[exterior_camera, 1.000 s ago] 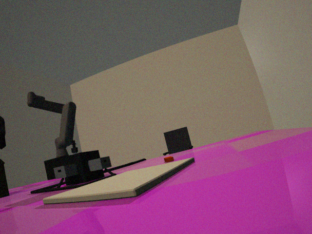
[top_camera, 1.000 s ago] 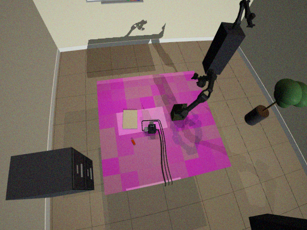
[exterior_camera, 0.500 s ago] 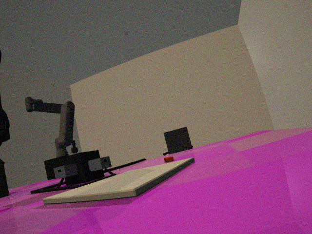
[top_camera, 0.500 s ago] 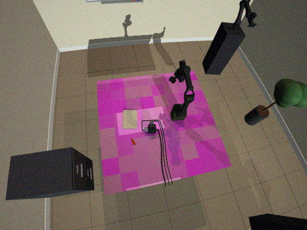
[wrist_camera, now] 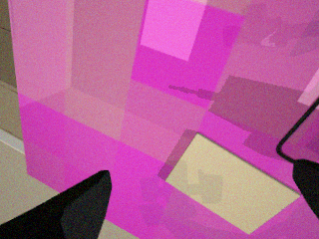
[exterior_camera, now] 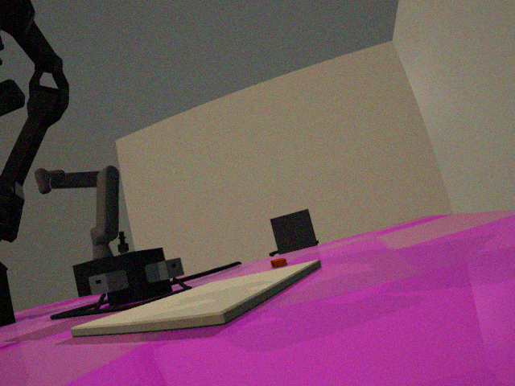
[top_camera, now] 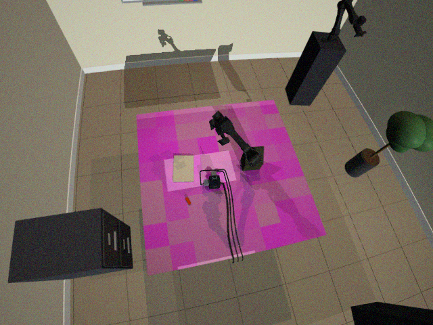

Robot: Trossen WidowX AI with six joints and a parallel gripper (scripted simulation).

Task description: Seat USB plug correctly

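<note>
Right now my gripper tip is 240 mm to the right of the USB plug and 190 mm above it. Also, from my gripper tip: flat beige board 280 mm below, 230 mm ahead, 120 mm to the left.
</note>
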